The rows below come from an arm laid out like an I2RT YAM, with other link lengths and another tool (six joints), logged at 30 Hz.
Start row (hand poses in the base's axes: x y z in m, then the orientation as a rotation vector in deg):
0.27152 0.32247 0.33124 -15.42 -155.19 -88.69
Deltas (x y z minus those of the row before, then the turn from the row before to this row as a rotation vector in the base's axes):
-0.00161 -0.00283 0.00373 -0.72 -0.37 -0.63
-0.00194 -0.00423 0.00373 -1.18 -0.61 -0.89
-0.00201 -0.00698 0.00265 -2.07 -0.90 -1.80
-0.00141 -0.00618 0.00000 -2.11 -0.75 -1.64
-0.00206 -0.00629 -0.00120 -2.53 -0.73 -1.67
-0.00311 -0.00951 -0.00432 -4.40 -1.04 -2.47
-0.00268 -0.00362 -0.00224 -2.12 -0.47 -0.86
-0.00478 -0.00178 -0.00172 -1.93 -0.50 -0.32
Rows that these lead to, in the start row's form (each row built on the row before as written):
0.26991 0.31964 0.33497 16.04 156.08 88.00
0.26797 0.31541 0.33870 16.68 155.92 85.96
0.26596 0.30843 0.34135 18.23 155.57 82.39
0.26455 0.30225 0.34135 19.65 155.37 78.86
0.26249 0.29596 0.34015 21.06 155.33 74.75
0.25938 0.28645 0.33583 23.03 155.44 67.80
0.25670 0.28283 0.33359 23.54 155.59 64.56
0.25192 0.28105 0.33187 23.34 155.85 61.72

